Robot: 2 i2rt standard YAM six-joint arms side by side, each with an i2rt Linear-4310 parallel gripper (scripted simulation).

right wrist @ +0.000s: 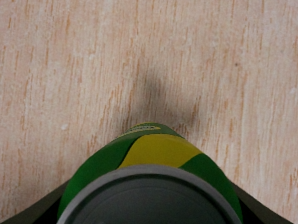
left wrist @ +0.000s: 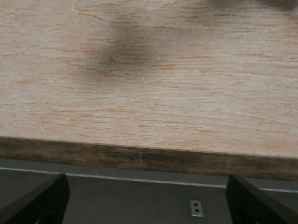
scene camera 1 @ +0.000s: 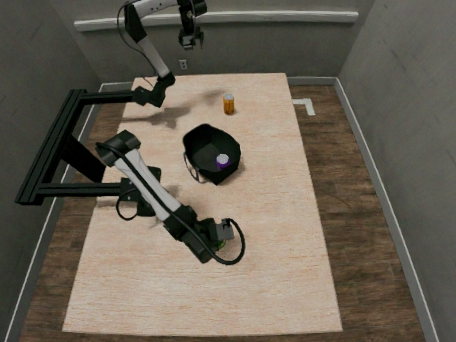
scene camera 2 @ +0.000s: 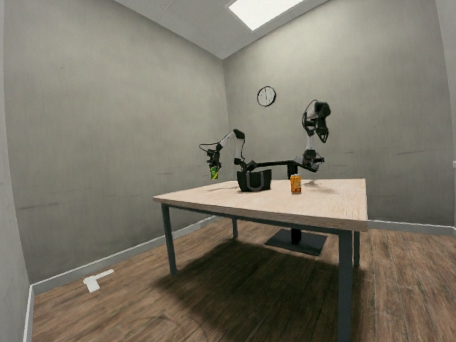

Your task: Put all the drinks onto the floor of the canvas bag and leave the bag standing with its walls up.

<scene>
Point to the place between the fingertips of my left gripper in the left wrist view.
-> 147,183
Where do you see a black canvas bag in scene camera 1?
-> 197,138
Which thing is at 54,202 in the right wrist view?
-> My right gripper.
</scene>
